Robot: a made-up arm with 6 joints. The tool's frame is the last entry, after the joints. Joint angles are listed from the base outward.
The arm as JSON. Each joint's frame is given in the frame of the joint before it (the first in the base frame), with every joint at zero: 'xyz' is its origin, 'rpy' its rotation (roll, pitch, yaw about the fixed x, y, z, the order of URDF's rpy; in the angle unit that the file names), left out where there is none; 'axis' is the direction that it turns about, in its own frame. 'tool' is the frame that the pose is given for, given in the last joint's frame.
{
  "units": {
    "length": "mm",
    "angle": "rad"
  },
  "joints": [
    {
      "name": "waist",
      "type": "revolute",
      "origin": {
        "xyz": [
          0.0,
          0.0,
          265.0
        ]
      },
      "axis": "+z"
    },
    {
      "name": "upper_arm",
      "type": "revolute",
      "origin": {
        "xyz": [
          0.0,
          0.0,
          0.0
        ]
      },
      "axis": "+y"
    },
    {
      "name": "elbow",
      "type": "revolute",
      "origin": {
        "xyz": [
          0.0,
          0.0,
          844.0
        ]
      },
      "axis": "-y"
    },
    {
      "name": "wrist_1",
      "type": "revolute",
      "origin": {
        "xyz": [
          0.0,
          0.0,
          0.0
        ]
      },
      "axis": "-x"
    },
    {
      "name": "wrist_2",
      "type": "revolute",
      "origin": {
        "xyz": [
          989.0,
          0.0,
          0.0
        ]
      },
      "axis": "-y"
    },
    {
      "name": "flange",
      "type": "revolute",
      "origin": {
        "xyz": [
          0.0,
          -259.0,
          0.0
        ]
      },
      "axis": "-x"
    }
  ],
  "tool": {
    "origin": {
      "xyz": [
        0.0,
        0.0,
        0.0
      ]
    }
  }
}
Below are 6 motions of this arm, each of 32 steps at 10 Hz.
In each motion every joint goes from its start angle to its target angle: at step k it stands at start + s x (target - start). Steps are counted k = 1, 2, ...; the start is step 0. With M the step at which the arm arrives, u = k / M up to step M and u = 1 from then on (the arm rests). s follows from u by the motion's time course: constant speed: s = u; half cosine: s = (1 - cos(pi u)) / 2; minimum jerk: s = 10 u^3 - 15 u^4 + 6 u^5.
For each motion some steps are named. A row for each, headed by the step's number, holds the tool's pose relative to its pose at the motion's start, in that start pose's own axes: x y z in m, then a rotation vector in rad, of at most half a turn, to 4 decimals.
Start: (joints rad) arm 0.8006 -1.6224 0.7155 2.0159 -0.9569 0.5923
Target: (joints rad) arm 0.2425 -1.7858 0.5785 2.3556 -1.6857 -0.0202
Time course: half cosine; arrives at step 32
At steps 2, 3, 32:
2: -0.0080 -0.0059 0.0007 0.0033 0.0070 -0.0036
3: -0.0180 -0.0131 0.0015 0.0075 0.0156 -0.0082
32: -0.9546 -0.3152 0.0708 0.6367 0.5947 -0.6456

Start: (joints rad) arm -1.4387 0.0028 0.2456 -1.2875 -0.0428 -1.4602
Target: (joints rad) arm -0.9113 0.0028 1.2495 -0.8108 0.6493 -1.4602
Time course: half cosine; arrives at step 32
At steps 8, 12, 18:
8: 0.0294 0.0033 -0.1638 -0.0443 0.1534 0.0948
12: 0.0304 0.0128 -0.3470 -0.0604 0.3256 0.2155
18: -0.0463 0.0581 -0.6533 -0.0011 0.6204 0.4657

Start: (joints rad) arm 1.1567 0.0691 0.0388 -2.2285 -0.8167 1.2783
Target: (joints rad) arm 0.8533 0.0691 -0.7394 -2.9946 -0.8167 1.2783
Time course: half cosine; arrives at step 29
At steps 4, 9, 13, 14, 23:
4: -0.0213 -0.0172 -0.0146 0.0388 -0.0222 -0.0282
9: -0.1034 -0.0736 -0.0681 0.1792 -0.1165 -0.1365
13: -0.2012 -0.1230 -0.1275 0.3304 -0.2463 -0.2653
14: -0.2278 -0.1335 -0.1431 0.3690 -0.2849 -0.3005
23: -0.4368 -0.1792 -0.2621 0.6364 -0.6382 -0.5833

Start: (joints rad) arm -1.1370 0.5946 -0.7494 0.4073 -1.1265 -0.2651
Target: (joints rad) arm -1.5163 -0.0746 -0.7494 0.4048 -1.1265 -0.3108
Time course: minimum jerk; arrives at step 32
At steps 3, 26, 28, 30, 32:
3: -0.0019 -0.0032 -0.0023 0.0037 -0.0036 0.0024
26: -0.1165 -0.3633 -0.4628 0.5607 -0.4543 0.2420
28: -0.1161 -0.3710 -0.4831 0.5821 -0.4688 0.2472
30: -0.1159 -0.3741 -0.4917 0.5912 -0.4749 0.2494
32: -0.1159 -0.3746 -0.4931 0.5926 -0.4759 0.2497

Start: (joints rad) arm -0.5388 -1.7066 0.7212 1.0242 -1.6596 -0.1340
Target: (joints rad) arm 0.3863 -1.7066 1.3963 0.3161 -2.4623 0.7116
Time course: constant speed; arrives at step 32
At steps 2, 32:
2: 0.0809 -0.0820 -0.0004 -0.0029 0.0739 0.0799
32: 1.4146 -0.7484 -0.7506 -0.1234 0.2607 1.5466

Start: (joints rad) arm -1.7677 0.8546 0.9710 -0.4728 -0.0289 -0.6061
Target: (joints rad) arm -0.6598 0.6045 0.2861 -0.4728 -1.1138 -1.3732
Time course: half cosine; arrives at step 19
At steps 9, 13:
9: -0.1714 0.2713 -0.7432 0.2297 0.8939 -0.3761
13: -0.5059 0.4115 -1.1275 0.1288 1.3693 -0.7966

